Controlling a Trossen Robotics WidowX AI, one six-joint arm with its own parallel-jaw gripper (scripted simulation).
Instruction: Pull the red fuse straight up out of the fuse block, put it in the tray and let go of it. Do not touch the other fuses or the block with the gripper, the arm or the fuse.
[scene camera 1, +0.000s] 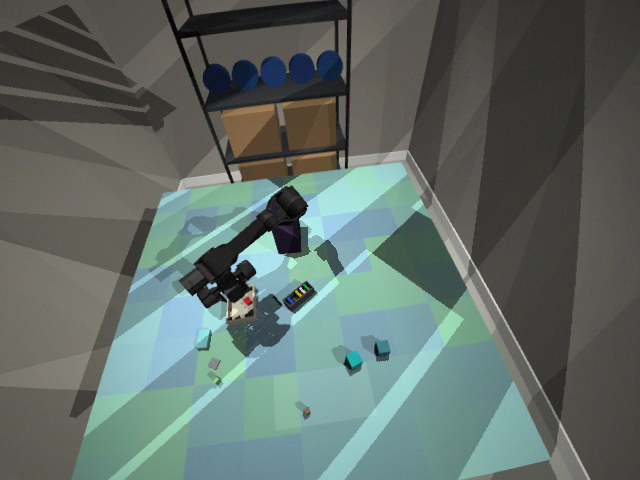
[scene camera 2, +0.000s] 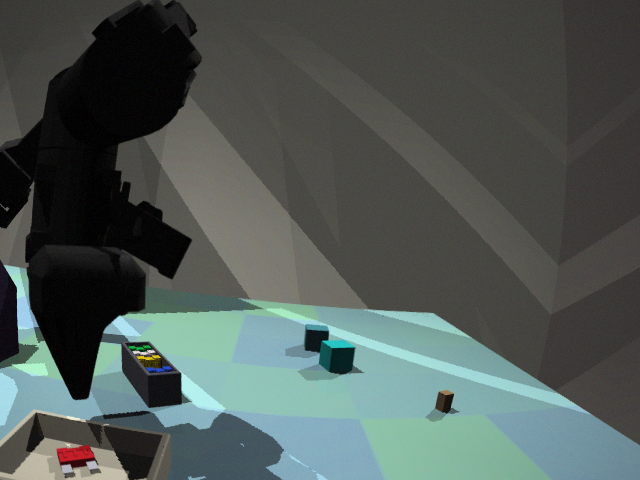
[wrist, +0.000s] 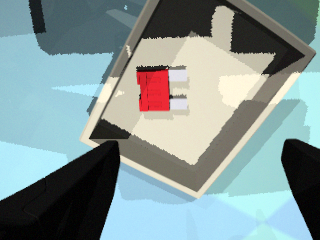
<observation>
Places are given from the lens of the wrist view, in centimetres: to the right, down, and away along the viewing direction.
my gripper (wrist: 200, 150): 2, 1, 10
red fuse (wrist: 154, 96): 0, -2, 17
</observation>
